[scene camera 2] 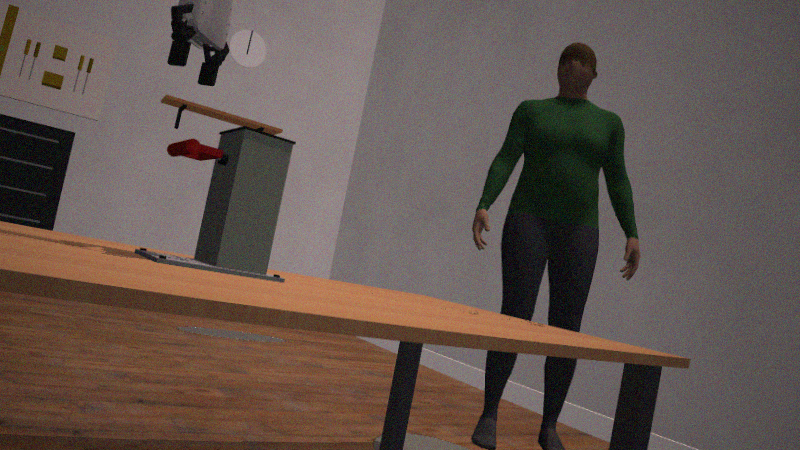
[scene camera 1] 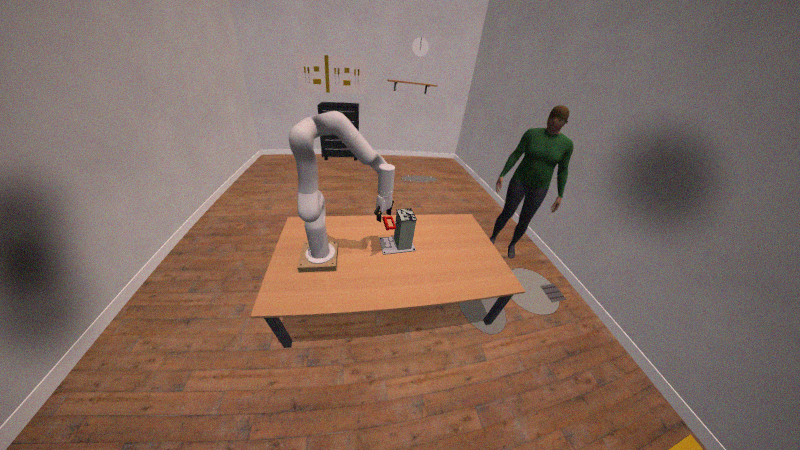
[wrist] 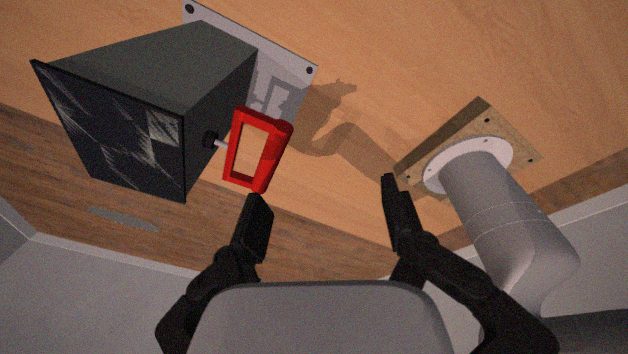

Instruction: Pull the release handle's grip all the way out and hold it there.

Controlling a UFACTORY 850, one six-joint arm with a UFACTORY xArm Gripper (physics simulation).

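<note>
The release handle's red grip [scene camera 1: 389, 228] [scene camera 2: 193, 150] [wrist: 275, 150] is a rectangular loop beside the upper side of a grey-green housing [scene camera 1: 404, 235] [scene camera 2: 254, 201] [wrist: 150, 75]. A short pale rod [wrist: 220, 144] shows between the grip and a black collar on the housing. The housing stands on a light grey plate [scene camera 1: 388, 250] [wrist: 295, 65]. My gripper [scene camera 1: 383, 216] [scene camera 2: 193, 69] [wrist: 320, 196] is open and empty, fingers pointing down. In the second scene view it is above the grip, with a gap. In the wrist view the left fingertip overlaps the grip's near corner; the loop is not between the fingers.
The wooden table [scene camera 1: 447, 274] [scene camera 2: 335, 307] carries the housing and the arm's base block [scene camera 1: 317, 266] [wrist: 450, 130]. A person in a green top [scene camera 1: 539, 162] [scene camera 2: 565, 156] stands beyond the table's right side. A black drawer cabinet [scene camera 1: 339, 142] stands by the back wall.
</note>
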